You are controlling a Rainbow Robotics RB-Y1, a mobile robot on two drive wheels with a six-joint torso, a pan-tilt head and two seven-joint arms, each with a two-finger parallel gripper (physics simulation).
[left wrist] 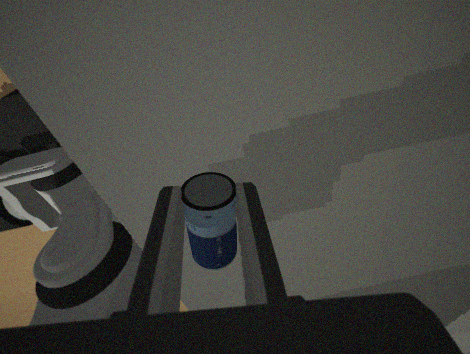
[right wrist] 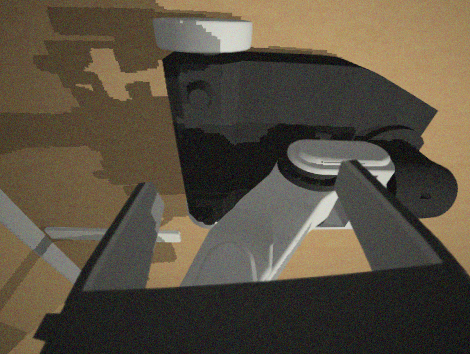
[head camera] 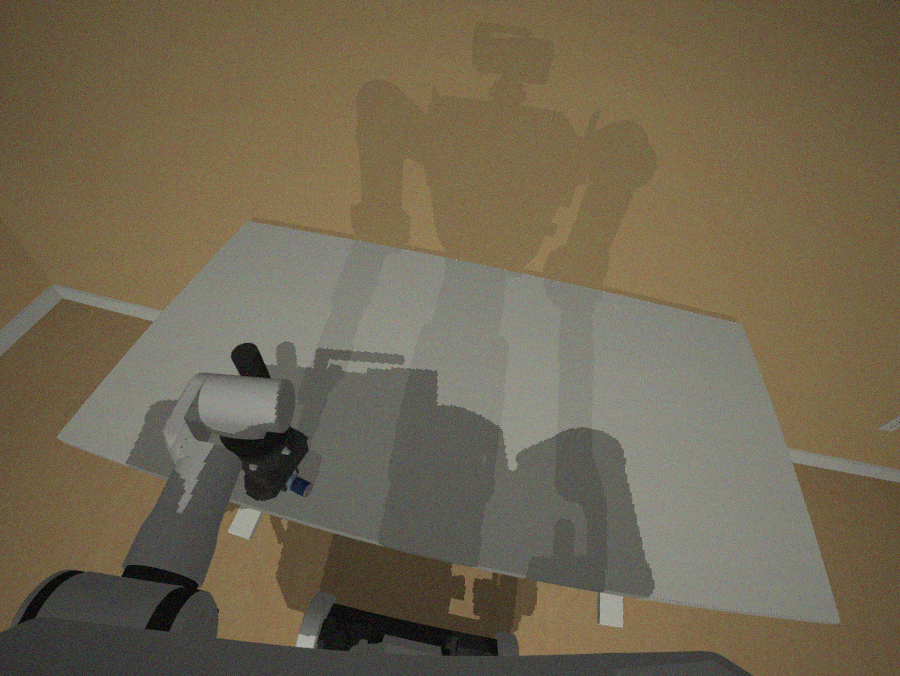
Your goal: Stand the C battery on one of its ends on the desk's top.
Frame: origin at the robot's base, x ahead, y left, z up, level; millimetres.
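Where they show: left gripper, between the fingertips: (left wrist: 209, 198) (head camera: 287, 479); right gripper, between the fingertips: (right wrist: 245, 184).
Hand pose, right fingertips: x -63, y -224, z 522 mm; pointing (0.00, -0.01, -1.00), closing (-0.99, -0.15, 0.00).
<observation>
After its pixels a point has its place.
The C battery (head camera: 299, 486) {x 206, y 243, z 746 mm} (left wrist: 214, 245) {x 212, y 251, z 747 mm}, dark blue with a light blue band, is at the lower left of the desk's top (head camera: 683, 407) {x 554, y -506, z 721 mm} (left wrist: 150, 100) {x 205, y 318, z 721 mm}. In the head view its long axis runs sideways, and it appears to be on its side; whether it touches the desk is unclear. My left gripper (head camera: 286, 481) {x 216, y 271, z 735 mm} (left wrist: 209, 198) {x 216, y 271, z 735 mm} is shut on it, one finger at each side, with its grey round end facing the left wrist camera. My right gripper (right wrist: 245, 184) {x -63, y -224, z 522 mm} is open and empty, away from the battery. The battery does not show in the right wrist view.
The desk's front edge runs close below the battery in the head view. White desk legs (head camera: 245, 522) (head camera: 611, 609) show under that edge. The robot's dark base (right wrist: 260, 95) {x -121, y -161, z 169 mm} with a white wheel (right wrist: 202, 36) shows in the right wrist view.
</observation>
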